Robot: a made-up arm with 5 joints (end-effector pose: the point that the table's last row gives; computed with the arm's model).
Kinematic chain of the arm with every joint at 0, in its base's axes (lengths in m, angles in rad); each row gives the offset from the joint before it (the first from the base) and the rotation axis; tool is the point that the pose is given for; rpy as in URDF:
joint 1: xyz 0 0 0.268 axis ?
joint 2: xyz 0 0 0 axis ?
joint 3: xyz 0.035 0 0.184 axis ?
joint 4: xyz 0.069 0 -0.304 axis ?
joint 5: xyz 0.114 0 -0.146 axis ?
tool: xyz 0 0 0 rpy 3.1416 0 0
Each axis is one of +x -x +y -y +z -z.
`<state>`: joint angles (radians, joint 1 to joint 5).
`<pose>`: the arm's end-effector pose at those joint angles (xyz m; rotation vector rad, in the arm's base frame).
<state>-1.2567 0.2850 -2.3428 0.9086 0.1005</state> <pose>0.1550 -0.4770 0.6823 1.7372 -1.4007 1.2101</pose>
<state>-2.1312 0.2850 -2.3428 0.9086 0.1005</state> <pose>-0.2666 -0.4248 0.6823 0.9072 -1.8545 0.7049</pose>
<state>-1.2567 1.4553 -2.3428 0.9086 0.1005</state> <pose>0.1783 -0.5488 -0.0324 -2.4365 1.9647 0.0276</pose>
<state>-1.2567 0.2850 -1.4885 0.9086 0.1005</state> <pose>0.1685 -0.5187 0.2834 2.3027 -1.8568 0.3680</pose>
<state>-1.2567 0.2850 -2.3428 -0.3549 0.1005</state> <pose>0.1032 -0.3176 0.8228 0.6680 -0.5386 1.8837</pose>
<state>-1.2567 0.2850 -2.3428 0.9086 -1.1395</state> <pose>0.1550 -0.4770 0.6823 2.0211 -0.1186 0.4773</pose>
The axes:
joint 1: +z
joint 2: +y
joint 3: +y
joint 4: +y
joint 5: -z

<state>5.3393 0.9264 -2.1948 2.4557 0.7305</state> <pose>0.2265 -0.3127 0.1655 -1.6804 1.8641 1.6841</pose>
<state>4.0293 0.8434 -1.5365 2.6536 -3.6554</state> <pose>-0.1450 -0.1781 0.1244 -1.2198 -1.0290 -2.3391</pose>
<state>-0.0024 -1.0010 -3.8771 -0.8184 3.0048</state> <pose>-0.4104 0.0010 0.0938 0.1716 -2.5500 -0.0537</pose>
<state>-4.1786 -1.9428 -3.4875 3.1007 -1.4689</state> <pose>0.1731 -0.2929 0.1650 0.2261 -1.0306 -2.3315</pose>
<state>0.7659 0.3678 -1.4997 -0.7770 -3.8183</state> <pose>0.3627 0.3488 0.5164 -0.8143 0.9260 0.0776</pose>
